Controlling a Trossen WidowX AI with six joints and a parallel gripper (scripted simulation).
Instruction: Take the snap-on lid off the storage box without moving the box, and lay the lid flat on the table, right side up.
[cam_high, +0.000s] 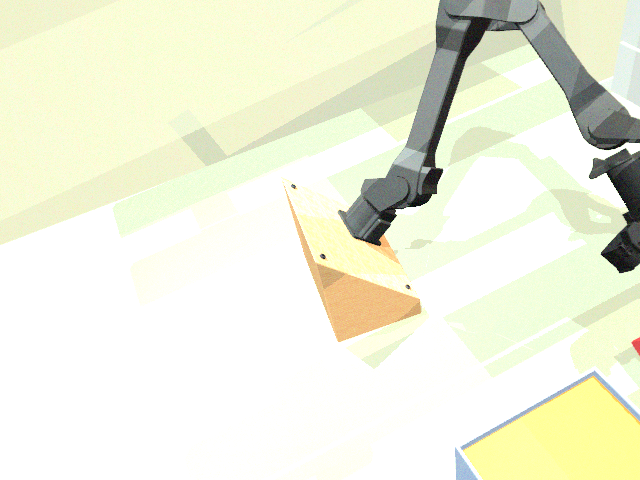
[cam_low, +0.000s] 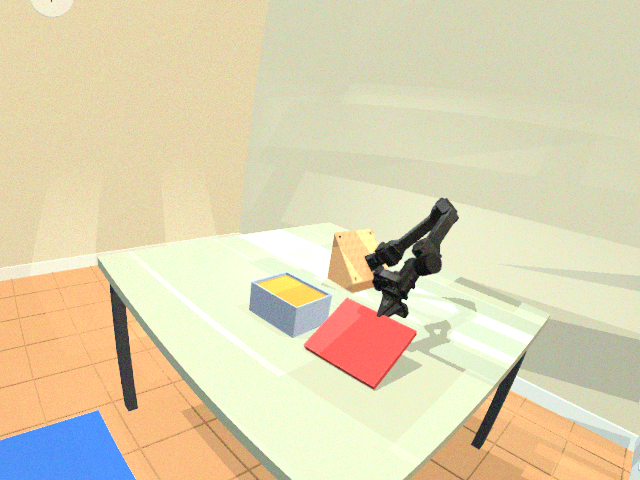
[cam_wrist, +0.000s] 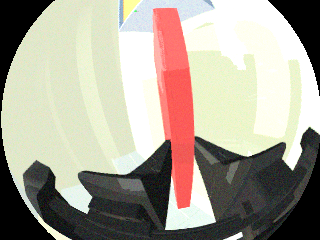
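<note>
Now: the red lid 70 mm ahead of my gripper tip and 40 mm below it. Round my gripper tip: storage box 260 mm to the right, 80 mm ahead, 50 mm below.
</note>
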